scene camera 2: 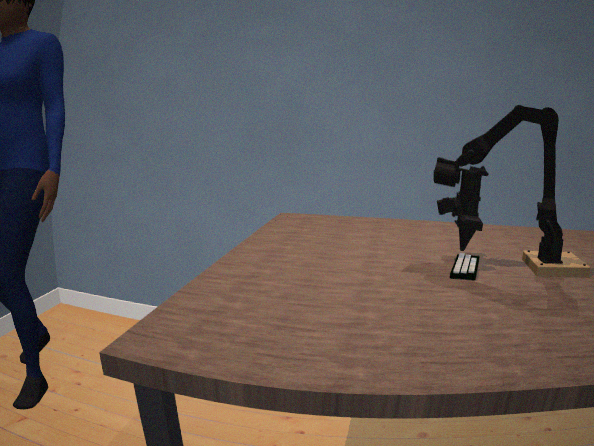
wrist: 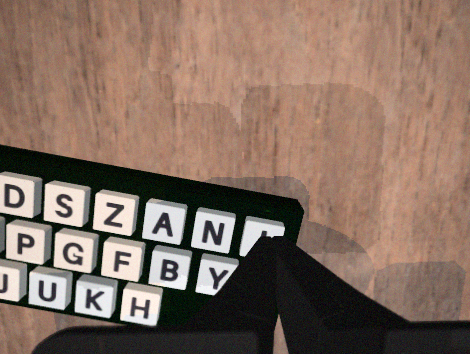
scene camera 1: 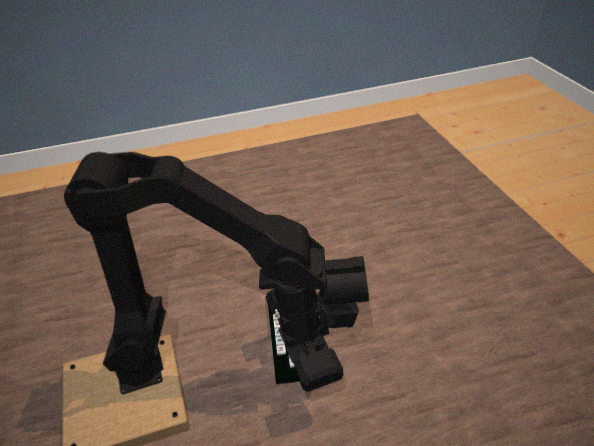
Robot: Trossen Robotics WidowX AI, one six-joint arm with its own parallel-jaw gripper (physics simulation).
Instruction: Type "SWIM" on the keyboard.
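Places are measured from the arm's base along level axes (x left, y back, z up), in centimetres.
Where they show: gripper, fingertip midpoint: (scene camera 2: pixel 461 250) (wrist: pixel 271 248); arm's base, link origin: (scene camera 2: pixel 549 260) (scene camera 1: pixel 139 372).
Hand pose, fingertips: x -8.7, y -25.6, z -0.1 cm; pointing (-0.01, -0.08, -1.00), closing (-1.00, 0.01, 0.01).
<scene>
Things, the pixels of their top centre, and the offset from my fingertips. Level surfaces: height alone.
- dark green keyboard, top centre: (wrist: pixel 37 246) (scene camera 1: pixel 289 328) (scene camera 2: pixel 466 262) dy +0.0, dx +8.9, dz -0.8 cm
- S key, top centre: (wrist: pixel 63 205) dy -1.6, dx +7.6, dz -0.8 cm
- end key, top centre: (wrist: pixel 261 241) dy +0.1, dx +0.3, dz -0.8 cm
- brown table, surface height: dz -2.5 cm
The dark green keyboard (scene camera 1: pixel 285 375) (scene camera 2: pixel 464 277) (wrist: pixel 175 187) lies on the table, with pale letter keys in three rows. In the wrist view, the S key (wrist: pixel 65 205) is at the left, in the row with Z, A and N. The end key (wrist: pixel 254 234) of that row is partly covered by the fingertips, and only the top of its letter shows. The W and M keys do not show in the wrist view. My gripper (scene camera 2: pixel 463 249) (wrist: pixel 271 248) is shut and empty, pointing down over that end key. In scene camera 2 a small gap shows between tip and keyboard. The arm hides much of the keyboard in scene camera 1.
The arm stands on a wooden base plate (scene camera 1: pixel 125 425) (scene camera 2: pixel 565 271) beside the keyboard. The brown table (scene camera 1: pixel 450 350) (scene camera 2: pixel 300 325) has its near edge and left corner in scene camera 2. A person in blue (scene camera 2: pixel 25 110) is at the far left there, beyond the table.
</scene>
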